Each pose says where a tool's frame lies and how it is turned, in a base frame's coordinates. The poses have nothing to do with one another.
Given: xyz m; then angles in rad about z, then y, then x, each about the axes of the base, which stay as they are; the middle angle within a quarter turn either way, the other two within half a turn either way.
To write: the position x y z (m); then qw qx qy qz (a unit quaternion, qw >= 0). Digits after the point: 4 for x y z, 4 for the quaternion.
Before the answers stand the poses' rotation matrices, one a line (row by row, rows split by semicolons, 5 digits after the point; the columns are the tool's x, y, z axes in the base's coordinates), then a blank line. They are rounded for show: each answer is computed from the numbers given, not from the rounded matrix.
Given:
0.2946, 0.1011, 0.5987, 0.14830, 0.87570, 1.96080
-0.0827, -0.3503, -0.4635, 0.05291, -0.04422, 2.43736
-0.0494, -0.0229, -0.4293, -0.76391, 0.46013, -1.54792
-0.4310, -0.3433, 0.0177, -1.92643, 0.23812, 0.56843
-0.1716, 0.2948, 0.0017, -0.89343, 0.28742, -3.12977
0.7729, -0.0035, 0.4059, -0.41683, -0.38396, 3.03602
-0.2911, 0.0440, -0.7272, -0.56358, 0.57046, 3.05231
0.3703, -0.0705, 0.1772, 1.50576, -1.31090, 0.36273
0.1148, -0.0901, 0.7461, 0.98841, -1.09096, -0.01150
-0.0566, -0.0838, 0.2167, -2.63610, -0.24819, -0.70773
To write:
0.63343 -0.09463 0.76799; 0.64635 -0.48097 -0.59237; 0.42544 0.87161 -0.24350
0.99762 -0.05283 -0.04421; -0.06889 -0.75953 -0.64682; 0.00060 0.64832 -0.76136
0.64703 0.61980 0.44406; -0.33641 -0.29058 0.89576; 0.68423 -0.72897 0.02050
-0.33836 0.91097 0.23588; -0.83422 -0.17440 -0.52312; -0.43541 -0.37378 0.81897
0.60103 0.74726 0.28348; 0.77707 -0.62931 0.01134; 0.18687 0.21347 -0.95891
0.84780 0.37539 -0.37460; 0.36652 -0.92527 -0.09770; -0.38328 -0.05446 -0.92203
0.71149 0.44962 0.54002; 0.57279 -0.81626 -0.07505; 0.40705 0.36271 -0.83830
0.01670 -0.25644 -0.96642; 0.91067 0.40295 -0.09118; 0.41280 -0.87856 0.24026
0.25391 -0.38553 -0.88707; 0.84071 0.54146 0.00531; 0.47827 -0.74712 0.46160
-0.84813 0.46940 -0.24565; -0.50767 -0.58748 0.63019; 0.15150 0.65919 0.73656

0.2946, 0.1011, 0.5987, 0.4767, 0.7678, 0.1796, 0.3886
-0.0827, -0.3503, -0.4635, 0.3452, 0.9379, -0.0324, -0.0116
-0.0494, -0.0229, -0.4293, 0.5867, -0.6923, -0.1023, -0.4074
-0.4310, -0.3433, 0.0177, 0.5714, 0.0653, 0.2937, -0.7635
-0.1716, 0.2948, 0.0017, 0.0566, 0.8929, 0.4268, 0.1317
0.7729, -0.0035, 0.4059, 0.0112, 0.9611, 0.1930, -0.1971
-0.2911, 0.0440, -0.7272, 0.1193, 0.9173, 0.2786, 0.2581
0.3703, -0.0705, 0.1772, 0.6442, -0.3056, -0.5353, 0.4529
0.1148, -0.0901, 0.7461, 0.7512, -0.2504, -0.4544, 0.4081
-0.0566, -0.0838, 0.2167, 0.2743, 0.0264, -0.3620, -0.8905

